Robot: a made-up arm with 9 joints.
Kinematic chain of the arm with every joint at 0, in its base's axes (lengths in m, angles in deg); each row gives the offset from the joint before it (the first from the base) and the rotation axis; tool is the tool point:
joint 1: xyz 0 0 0.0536 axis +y
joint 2: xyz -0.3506 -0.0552 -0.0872 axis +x
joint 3: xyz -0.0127 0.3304 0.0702 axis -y
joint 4: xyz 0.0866 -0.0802 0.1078 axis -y
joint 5: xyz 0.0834 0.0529 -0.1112 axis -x
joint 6: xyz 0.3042 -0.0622 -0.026 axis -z
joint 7: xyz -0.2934 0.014 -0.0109 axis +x
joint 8: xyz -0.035 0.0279 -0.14 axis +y
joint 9: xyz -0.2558 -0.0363 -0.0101 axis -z
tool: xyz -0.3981 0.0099 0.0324
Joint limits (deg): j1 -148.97..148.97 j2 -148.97..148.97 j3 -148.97..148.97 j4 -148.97..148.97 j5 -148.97..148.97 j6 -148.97..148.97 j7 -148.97..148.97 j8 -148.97..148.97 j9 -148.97..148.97
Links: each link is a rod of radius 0.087 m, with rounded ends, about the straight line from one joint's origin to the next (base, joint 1, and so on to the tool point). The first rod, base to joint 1, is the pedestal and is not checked.
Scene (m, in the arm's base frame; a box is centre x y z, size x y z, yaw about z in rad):
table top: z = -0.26
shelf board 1: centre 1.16 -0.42 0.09 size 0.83 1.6 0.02 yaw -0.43
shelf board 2: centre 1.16 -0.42 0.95 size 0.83 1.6 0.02 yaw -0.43
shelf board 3: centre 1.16 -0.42 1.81 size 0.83 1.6 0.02 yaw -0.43
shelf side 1: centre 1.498 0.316 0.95 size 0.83 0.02 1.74 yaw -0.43
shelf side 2: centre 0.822 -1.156 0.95 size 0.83 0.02 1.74 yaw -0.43
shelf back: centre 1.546 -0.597 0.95 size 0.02 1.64 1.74 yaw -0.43
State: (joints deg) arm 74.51 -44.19 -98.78 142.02 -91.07 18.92 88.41 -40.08 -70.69
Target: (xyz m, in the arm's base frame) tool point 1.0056 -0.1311 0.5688
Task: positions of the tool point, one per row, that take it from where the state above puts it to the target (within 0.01 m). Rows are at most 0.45 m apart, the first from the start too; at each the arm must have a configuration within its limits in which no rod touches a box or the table.
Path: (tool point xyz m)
1: -0.2358 0.6943 0.6853
2: 0.1657 0.6522 0.7684
3: 0.5403 0.4792 0.7688
4: 0.8324 0.2044 0.6945
5: 1.0056 -0.1311 0.5688

